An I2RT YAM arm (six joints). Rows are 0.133 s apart.
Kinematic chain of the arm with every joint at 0, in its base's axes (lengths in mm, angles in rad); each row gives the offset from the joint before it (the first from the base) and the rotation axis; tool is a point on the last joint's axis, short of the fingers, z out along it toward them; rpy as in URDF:
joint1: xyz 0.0 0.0 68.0 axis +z
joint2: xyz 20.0 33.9 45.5 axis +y
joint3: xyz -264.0 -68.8 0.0 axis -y
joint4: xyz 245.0 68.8 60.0 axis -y
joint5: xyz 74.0 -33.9 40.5 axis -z
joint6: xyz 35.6 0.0 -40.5 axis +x
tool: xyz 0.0 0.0 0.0 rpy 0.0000 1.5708 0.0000
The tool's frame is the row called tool.
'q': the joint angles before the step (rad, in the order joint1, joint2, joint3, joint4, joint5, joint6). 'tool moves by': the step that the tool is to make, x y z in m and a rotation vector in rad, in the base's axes. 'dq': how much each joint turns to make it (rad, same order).
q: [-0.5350 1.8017 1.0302 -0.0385 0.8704 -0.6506]
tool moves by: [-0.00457 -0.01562 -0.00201 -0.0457 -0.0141 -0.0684]
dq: [-0.0401 0.0235 0.0052 0.0568 0.0422 -0.0031]
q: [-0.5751 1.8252 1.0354 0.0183 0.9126 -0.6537]
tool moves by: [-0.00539 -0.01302 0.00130 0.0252 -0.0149 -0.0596]
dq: [-0.0374 0.0146 0.0407 -0.0745 -0.0054 0.0591]
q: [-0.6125 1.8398 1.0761 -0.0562 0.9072 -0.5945]
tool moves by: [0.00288 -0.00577 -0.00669 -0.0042 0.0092 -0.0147]
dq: [-0.0074 0.0348 0.0161 0.0144 0.0114 -0.0010]
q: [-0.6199 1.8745 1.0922 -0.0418 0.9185 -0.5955]
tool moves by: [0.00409 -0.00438 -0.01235 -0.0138 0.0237 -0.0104]
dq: [-0.0017 0.0475 0.0052 0.0454 0.0242 -0.0179]
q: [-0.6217 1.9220 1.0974 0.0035 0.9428 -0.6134]
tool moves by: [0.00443 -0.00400 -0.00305 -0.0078 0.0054 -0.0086]
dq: [-0.0011 0.0270 0.0229 0.0056 0.0121 -0.0017]
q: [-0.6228 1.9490 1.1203 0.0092 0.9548 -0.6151]
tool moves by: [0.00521 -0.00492 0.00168 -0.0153 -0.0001 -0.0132]
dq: [-0.0015 0.0206 0.0339 -0.0043 0.0170 0.0000]
